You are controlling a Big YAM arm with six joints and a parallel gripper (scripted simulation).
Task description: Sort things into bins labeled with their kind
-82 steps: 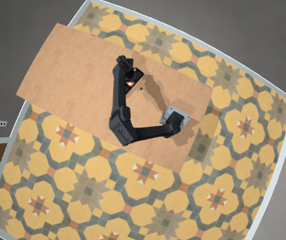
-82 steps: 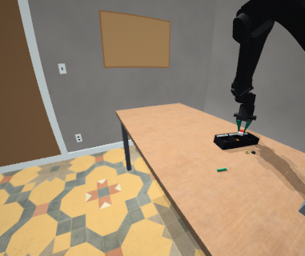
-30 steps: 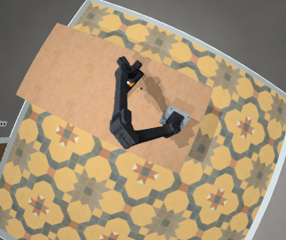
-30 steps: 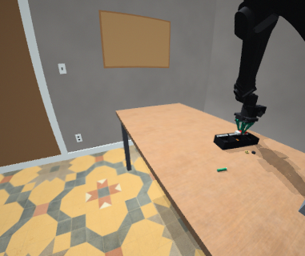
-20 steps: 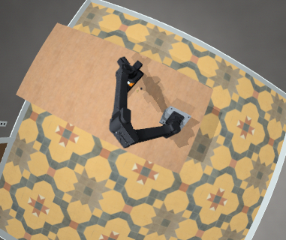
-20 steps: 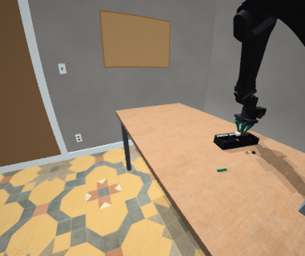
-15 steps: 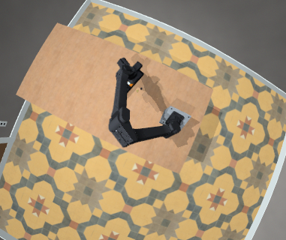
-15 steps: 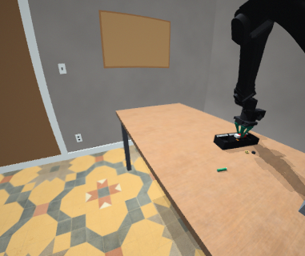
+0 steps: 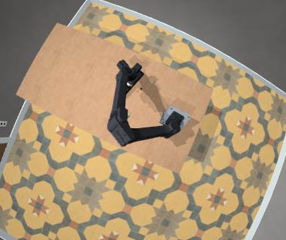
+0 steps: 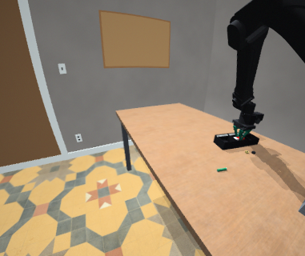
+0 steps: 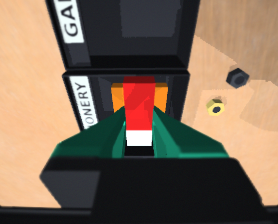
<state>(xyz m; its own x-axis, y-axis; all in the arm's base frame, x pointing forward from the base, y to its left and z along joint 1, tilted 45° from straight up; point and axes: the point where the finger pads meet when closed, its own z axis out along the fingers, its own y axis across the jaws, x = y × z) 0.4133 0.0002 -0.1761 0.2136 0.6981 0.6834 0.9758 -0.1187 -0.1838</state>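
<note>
Right now my hand is 3 cm above the orange block. From my hand the other things lie so: black nut 10 cm behind, 3 cm below; then green battery 11 cm behind, 26 cm to the left, 3 cm below; then yellow nut 8 cm behind, 3 cm to the left, 3 cm below.
</note>
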